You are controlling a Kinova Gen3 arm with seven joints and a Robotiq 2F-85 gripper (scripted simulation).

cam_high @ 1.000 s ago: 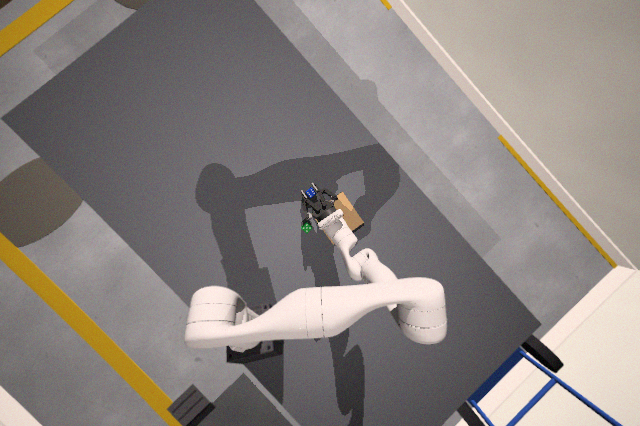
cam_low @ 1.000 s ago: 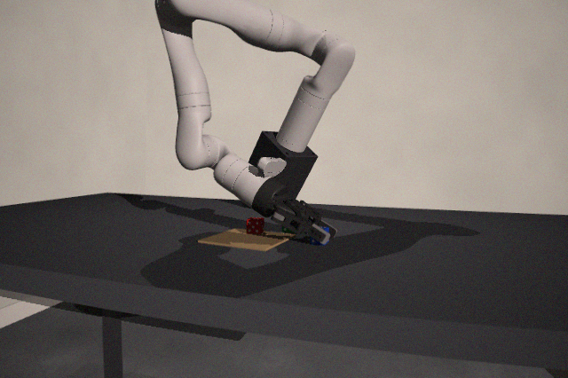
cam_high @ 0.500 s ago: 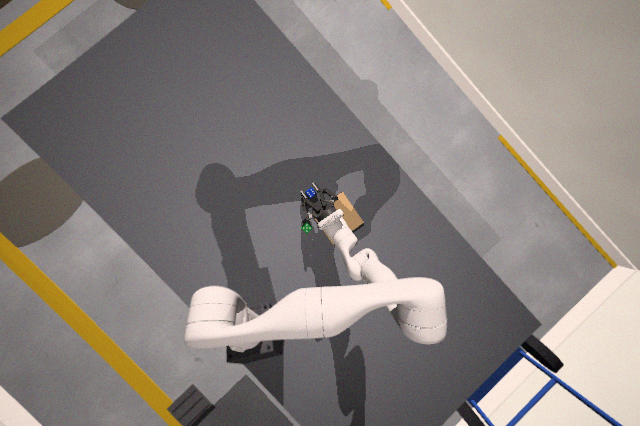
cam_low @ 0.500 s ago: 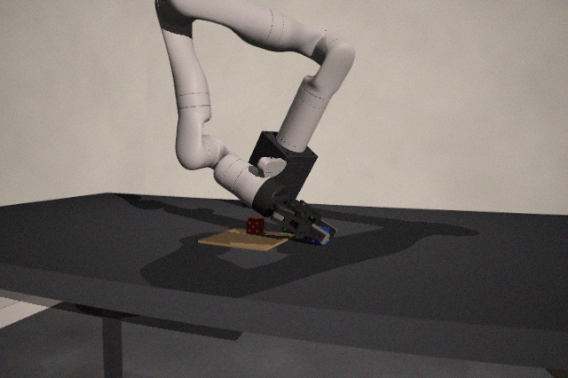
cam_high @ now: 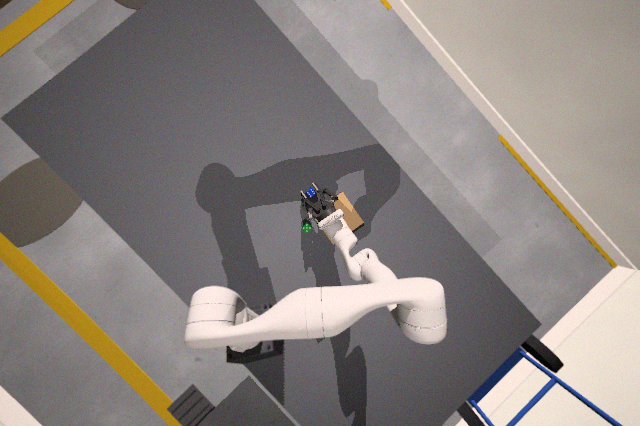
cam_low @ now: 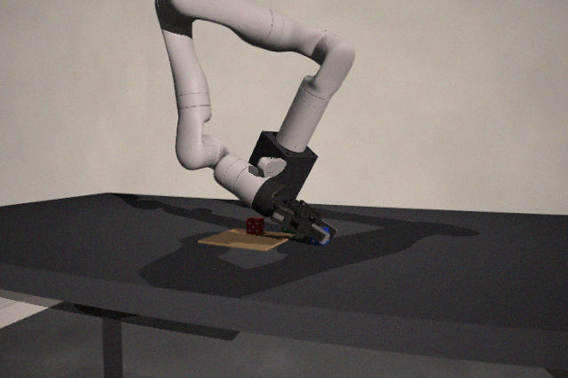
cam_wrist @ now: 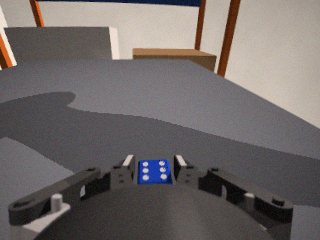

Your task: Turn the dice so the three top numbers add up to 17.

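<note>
Right now my hand is 10 mm to the left of the blue die and 10 mm above it. Round my hand: red die (30 mm behind, 150 mm to the right); green die (90 mm behind, 90 mm to the right, 10 mm below); tan mat (10 mm ahead, 140 mm to the right, 20 mm below).
</note>
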